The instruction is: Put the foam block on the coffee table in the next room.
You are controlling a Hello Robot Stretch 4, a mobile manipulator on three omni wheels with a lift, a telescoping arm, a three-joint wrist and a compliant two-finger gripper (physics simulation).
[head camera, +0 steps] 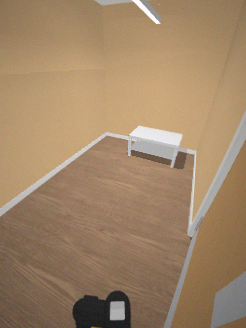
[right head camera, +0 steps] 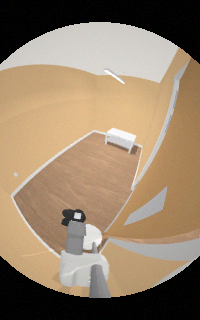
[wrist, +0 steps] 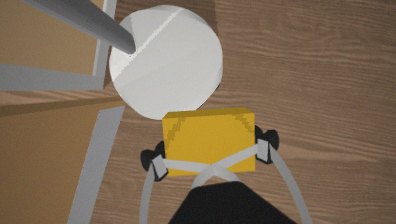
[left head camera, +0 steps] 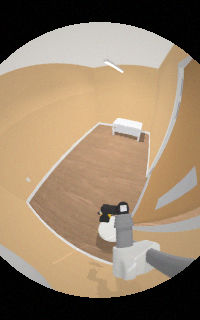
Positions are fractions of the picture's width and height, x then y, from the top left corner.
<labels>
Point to a tan wall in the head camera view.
0.32, 0.24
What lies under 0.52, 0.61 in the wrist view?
A yellow foam block.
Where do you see a tan wall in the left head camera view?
At 0.28, 0.33
</labels>
